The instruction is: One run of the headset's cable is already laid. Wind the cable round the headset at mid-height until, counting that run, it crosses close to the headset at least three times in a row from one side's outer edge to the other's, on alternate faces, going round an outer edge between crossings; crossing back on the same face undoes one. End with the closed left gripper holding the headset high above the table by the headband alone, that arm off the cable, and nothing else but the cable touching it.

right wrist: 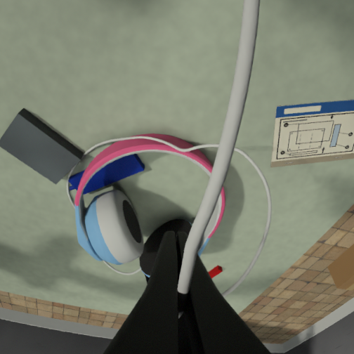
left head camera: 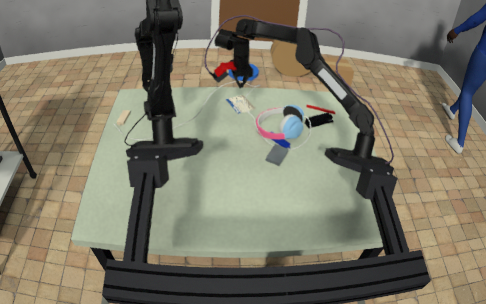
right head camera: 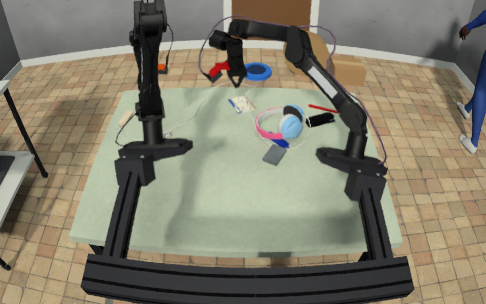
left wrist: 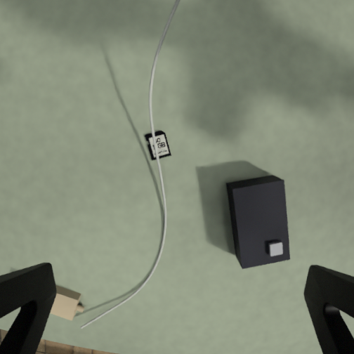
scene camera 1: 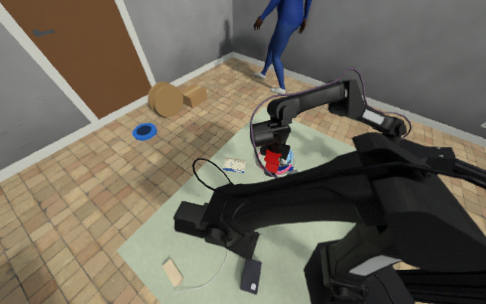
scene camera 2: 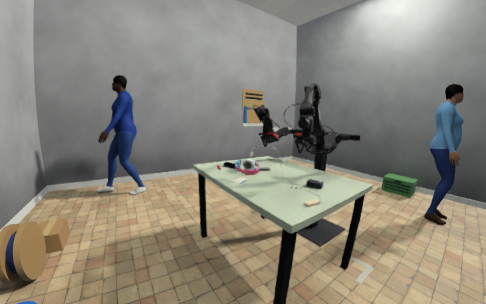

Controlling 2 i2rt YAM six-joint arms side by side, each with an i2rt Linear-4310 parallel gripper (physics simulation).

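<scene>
The headset, with pink headband and light-blue cups, lies on the table. Its white cable makes a loose loop around it; in the right wrist view a thin run passes across the pink headband. My right gripper is shut on the cable, raised above the table behind and left of the headset in the head views. From it the cable droops left to the table. My left gripper is open and empty, above the cable's free end; its fingers are hidden in the head views.
A black box, a memory card and a tan stick lie below my left gripper. Near the headset are a grey block, a blue block, a printed card, a black object and a red stick.
</scene>
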